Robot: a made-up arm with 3 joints. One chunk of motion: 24 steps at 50 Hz.
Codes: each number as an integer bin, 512 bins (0 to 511) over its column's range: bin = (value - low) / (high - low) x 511, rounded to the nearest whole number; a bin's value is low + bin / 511 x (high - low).
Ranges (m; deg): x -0.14..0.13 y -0.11..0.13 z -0.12..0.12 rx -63..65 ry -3..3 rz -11..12
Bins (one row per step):
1: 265 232 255 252 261 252
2: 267 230 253 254 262 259
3: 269 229 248 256 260 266
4: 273 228 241 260 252 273
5: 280 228 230 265 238 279
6: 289 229 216 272 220 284
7: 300 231 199 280 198 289
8: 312 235 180 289 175 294
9: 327 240 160 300 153 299
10: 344 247 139 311 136 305
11: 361 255 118 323 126 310
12: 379 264 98 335 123 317
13: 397 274 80 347 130 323
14: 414 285 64 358 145 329
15: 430 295 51 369 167 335
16: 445 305 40 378 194 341
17: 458 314 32 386 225 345
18: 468 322 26 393 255 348
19: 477 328 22 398 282 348
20: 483 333 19 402 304 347
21: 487 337 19 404 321 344
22: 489 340 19 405 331 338
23: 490 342 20 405 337 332
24: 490 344 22 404 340 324
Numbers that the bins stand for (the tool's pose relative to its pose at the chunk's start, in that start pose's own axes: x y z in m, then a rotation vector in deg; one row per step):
1: 0.0000 -0.0010 -0.0002 0.12 0.06 0.34
2: 0.0011 -0.0020 -0.0012 0.62 0.08 0.66
3: 0.0021 -0.0024 -0.0035 1.13 0.05 0.97
4: 0.0042 -0.0029 -0.0068 2.13 -0.04 1.29
5: 0.0079 -0.0029 -0.0120 3.38 -0.21 1.56
6: 0.0127 -0.0024 -0.0186 5.13 -0.42 1.78
7: 0.0185 -0.0015 -0.0265 7.14 -0.68 2.01
8: 0.0249 0.0004 -0.0355 9.39 -0.95 2.23
9: 0.0328 0.0027 -0.0449 12.15 -1.20 2.46
10: 0.0418 0.0060 -0.0547 14.90 -1.40 2.73
11: 0.0507 0.0098 -0.0646 17.91 -1.52 2.95
12: 0.0603 0.0140 -0.0740 20.91 -1.56 3.27
13: 0.0698 0.0187 -0.0824 23.92 -1.47 3.54
14: 0.0787 0.0239 -0.0899 26.68 -1.30 3.81
15: 0.0872 0.0286 -0.0960 29.43 -1.04 4.08
16: 0.0951 0.0332 -0.1012 31.68 -0.72 4.35
17: 0.1020 0.0375 -0.1050 33.69 -0.36 4.53
18: 0.1073 0.0412 -0.1078 35.44 -0.01 4.66
19: 0.1120 0.0441 -0.1097 36.69 0.31 4.66
20: 0.1152 0.0464 -0.1111 37.70 0.57 4.62
21: 0.1173 0.0483 -0.1111 38.20 0.77 4.48
22: 0.1184 0.0497 -0.1111 38.45 0.89 4.21
23: 0.1189 0.0506 -0.1106 38.45 0.96 3.94
24: 0.1189 0.0516 -0.1097 38.20 0.99 3.58

